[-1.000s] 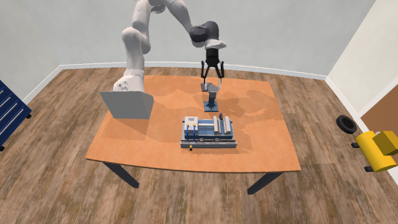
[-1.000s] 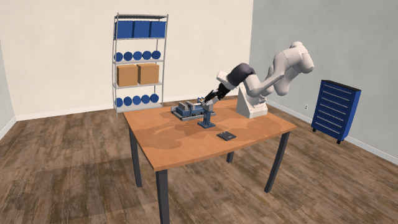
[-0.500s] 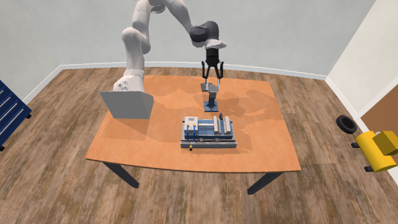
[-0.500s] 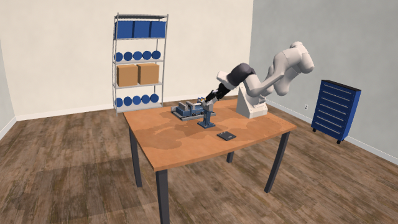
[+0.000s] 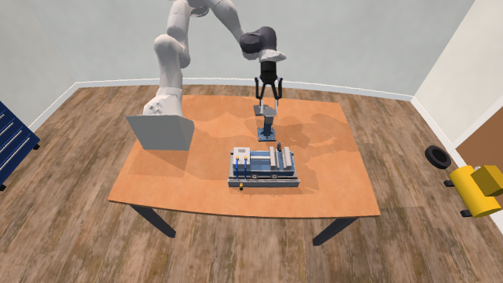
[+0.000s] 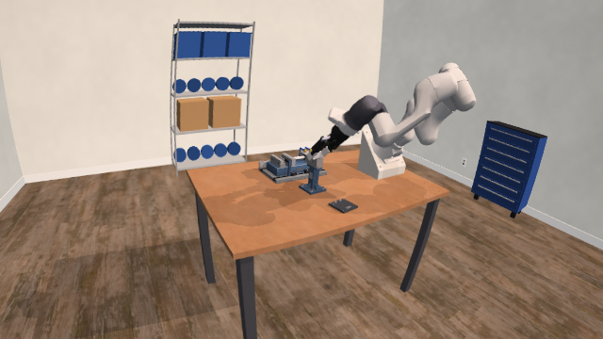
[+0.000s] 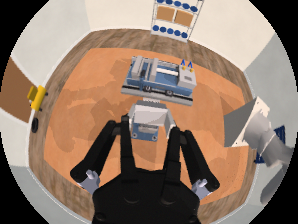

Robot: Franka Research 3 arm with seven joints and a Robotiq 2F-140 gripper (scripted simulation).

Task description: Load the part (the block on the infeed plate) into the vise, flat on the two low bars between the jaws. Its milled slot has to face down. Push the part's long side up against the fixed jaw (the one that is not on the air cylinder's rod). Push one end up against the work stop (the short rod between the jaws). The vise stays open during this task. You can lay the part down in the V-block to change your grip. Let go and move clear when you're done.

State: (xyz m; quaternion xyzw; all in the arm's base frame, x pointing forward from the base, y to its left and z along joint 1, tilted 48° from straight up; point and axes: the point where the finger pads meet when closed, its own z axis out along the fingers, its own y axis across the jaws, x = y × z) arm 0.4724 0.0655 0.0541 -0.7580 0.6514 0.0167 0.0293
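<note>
The part is 2 cm to the right of my hand and 2 cm below it. The rest, counted from my hand: fixed jaw: 22 cm to the right, 10 cm below, 9 cm ahead; then vise: 22 cm to the right, 13 cm below, 1 cm behind; then infeed plate: 18 cm to the left, 17 cm below, 3 cm behind.
</note>
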